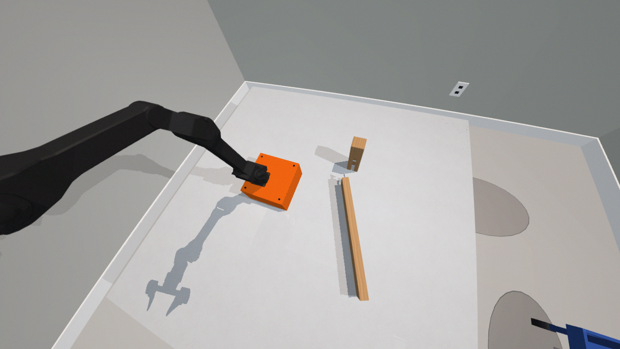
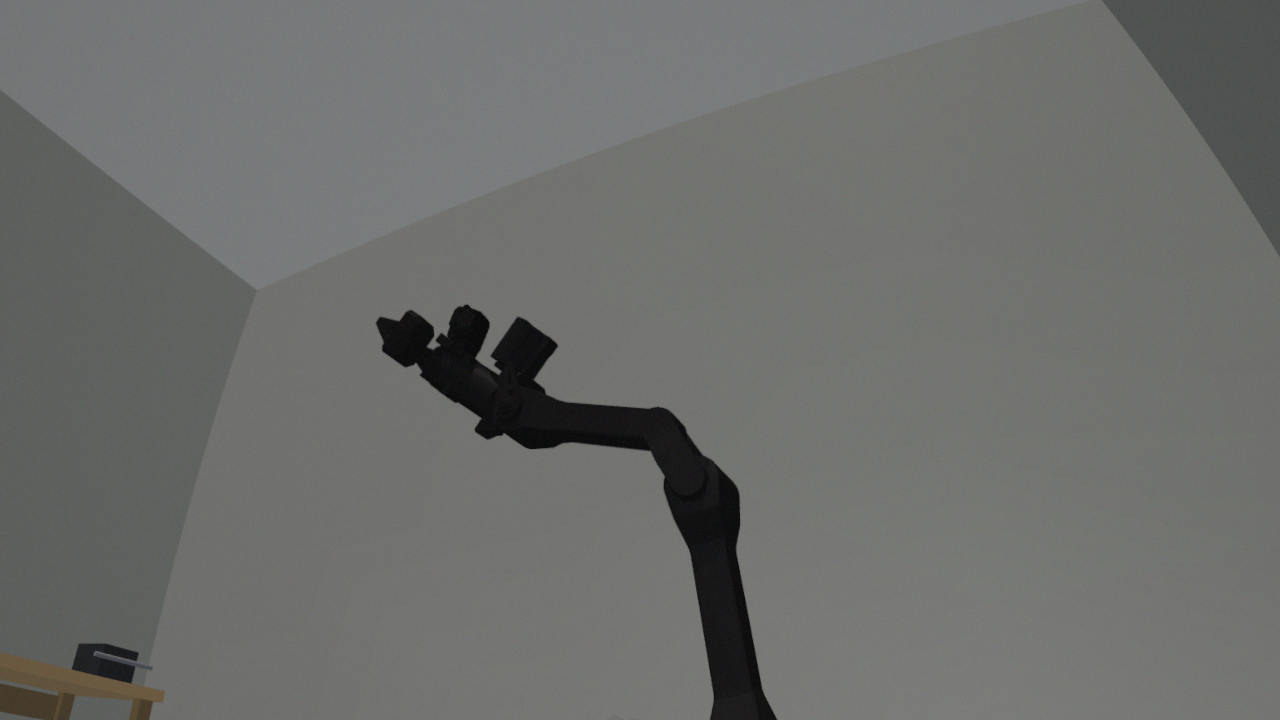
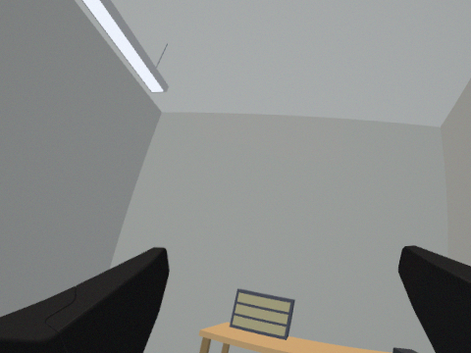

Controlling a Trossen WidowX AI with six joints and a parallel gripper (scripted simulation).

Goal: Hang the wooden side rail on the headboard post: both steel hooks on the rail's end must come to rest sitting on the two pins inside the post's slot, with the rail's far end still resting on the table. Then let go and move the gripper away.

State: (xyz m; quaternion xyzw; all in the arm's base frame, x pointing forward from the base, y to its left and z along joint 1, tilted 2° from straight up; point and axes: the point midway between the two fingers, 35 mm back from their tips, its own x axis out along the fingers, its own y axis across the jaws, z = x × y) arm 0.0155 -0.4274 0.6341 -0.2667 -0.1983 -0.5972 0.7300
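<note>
Now: the headboard post 670 mm to the left of my gripper tip, 650 mm below it and 310 mm ahead of it.
</note>
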